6 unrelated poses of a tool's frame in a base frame.
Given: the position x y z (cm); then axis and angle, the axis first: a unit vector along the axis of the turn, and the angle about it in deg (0 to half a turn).
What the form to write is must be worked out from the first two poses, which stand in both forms.
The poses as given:
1: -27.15 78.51 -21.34 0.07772 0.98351 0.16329 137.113
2: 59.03 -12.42 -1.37 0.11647 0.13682 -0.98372 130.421
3: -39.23 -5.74 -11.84 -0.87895 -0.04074 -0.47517 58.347
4: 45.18 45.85 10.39 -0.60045 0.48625 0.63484 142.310
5: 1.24 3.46 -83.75 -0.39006 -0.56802 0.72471 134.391
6: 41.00 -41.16 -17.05 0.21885 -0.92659 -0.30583 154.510
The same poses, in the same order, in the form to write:
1: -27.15 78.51 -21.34 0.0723 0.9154 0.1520 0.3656
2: 59.03 -12.42 -1.37 0.1057 0.1242 -0.8931 0.4193
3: -39.23 -5.74 -11.84 -0.4284 -0.0199 -0.2316 0.8731
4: 45.18 45.85 10.39 -0.5683 0.4602 0.6008 0.3230
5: 1.24 3.46 -83.75 -0.3596 -0.5236 0.6681 0.3876
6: 41.00 -41.16 -17.05 0.2135 -0.9038 -0.2983 0.2206
